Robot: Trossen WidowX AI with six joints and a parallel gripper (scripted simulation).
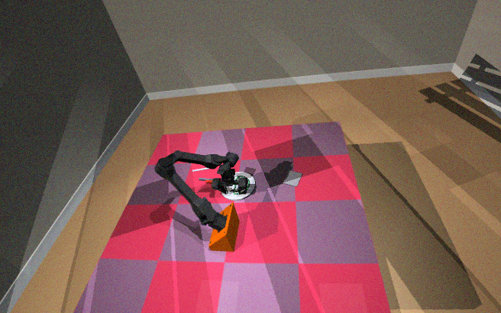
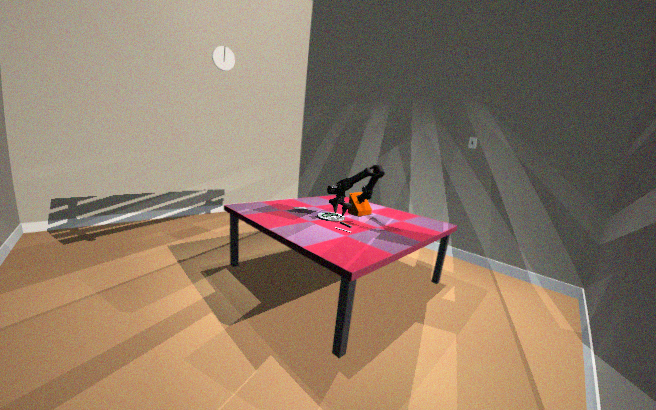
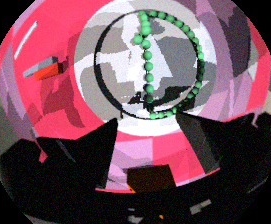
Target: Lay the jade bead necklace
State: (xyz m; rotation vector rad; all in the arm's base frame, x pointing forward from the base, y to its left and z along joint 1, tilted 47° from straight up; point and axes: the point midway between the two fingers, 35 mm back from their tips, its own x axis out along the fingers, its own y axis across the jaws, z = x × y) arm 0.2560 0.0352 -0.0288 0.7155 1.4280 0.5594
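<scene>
Now: the round white bead board 60 mm ahead of my gripper tip, 20 mm to the right of it and 10 mm below it. The rest, counted from my gripper tip: red-handled tool 160 mm to the left, 110 mm ahead, 10 mm below; flat grey pad 330 mm to the right, 100 mm ahead, 20 mm below; thin white rod 230 mm to the left, 210 mm ahead, 20 mm below.
</scene>
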